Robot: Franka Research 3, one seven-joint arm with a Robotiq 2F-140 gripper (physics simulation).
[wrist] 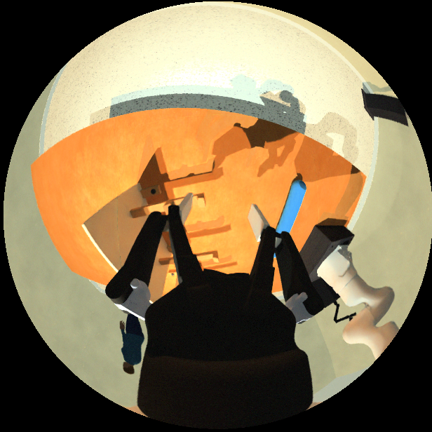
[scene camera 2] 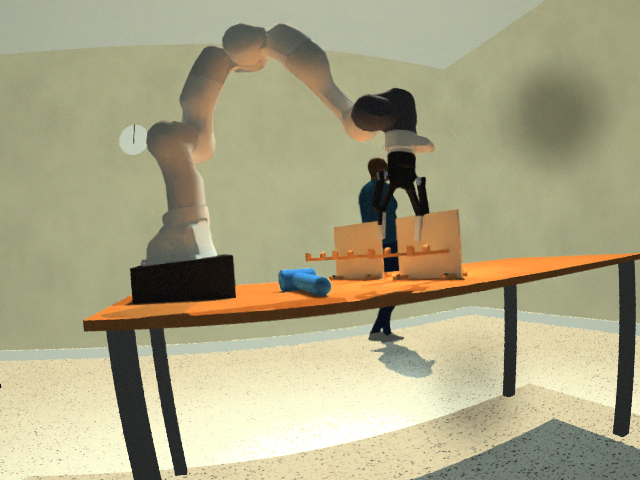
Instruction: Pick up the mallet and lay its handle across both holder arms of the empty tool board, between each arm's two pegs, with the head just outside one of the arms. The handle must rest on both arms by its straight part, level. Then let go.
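The blue mallet [scene camera 2: 312, 283] [wrist: 292, 207] lies on the table, its handle pointing toward the table's front edge. Its head is partly hidden behind a finger in the wrist view. Two pale upright tool boards, a left one [scene camera 2: 356, 238] and a right one [scene camera 2: 440, 235] [wrist: 111, 225], have orange holder arms with small pegs. No tool shows on them. Which arms belong to which board is hard to tell in the scene view. My gripper [scene camera 2: 400, 230] [wrist: 221, 205] is open and empty, fingers down, above the holder arms, well to the right of the mallet in the scene view.
The robot's black base block [scene camera 2: 183, 279] [wrist: 327, 240] stands at the left end of the orange table [scene camera 2: 542, 266] [wrist: 65, 200]. A person in blue [scene camera 2: 368, 201] [wrist: 132, 345] stands behind the table. Arm and board shadows fall on the table top.
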